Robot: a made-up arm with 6 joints.
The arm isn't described. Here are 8 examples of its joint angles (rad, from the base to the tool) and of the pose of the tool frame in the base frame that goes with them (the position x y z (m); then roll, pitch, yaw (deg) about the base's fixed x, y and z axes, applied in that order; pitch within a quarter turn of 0, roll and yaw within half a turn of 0).
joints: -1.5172 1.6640 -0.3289 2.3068 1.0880 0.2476
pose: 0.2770 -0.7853 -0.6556 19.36 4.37 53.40
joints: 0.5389 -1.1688 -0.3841 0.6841 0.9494 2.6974
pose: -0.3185 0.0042 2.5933 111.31 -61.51 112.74
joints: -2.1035 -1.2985 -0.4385 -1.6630 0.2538 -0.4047
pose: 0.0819 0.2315 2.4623 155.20 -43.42 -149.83
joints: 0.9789 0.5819 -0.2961 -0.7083 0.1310 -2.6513
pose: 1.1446 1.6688 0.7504 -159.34 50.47 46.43
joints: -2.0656 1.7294 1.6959 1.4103 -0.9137 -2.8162
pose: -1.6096 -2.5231 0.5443 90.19 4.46 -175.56
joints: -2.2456 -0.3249 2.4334 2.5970 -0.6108 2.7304
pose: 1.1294 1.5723 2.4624 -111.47 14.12 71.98
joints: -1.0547 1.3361 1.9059 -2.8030 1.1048 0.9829
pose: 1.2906 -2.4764 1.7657 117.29 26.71 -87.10
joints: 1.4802 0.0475 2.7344 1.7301 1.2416 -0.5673
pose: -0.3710 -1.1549 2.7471 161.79 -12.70 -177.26
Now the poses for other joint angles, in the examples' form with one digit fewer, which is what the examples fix.
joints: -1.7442 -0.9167 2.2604 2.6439 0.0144 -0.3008
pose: 0.492 2.608 1.462 61.1 -4.6 77.3
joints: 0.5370 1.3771 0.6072 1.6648 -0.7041 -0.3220
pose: 2.431 1.184 0.032 -88.4 33.2 -11.0
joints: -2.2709 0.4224 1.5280 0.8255 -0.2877 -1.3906
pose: -0.907 -1.016 3.526 67.6 -56.1 -154.0
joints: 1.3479 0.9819 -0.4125 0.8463 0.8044 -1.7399
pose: 0.251 1.731 0.039 101.4 34.0 112.5
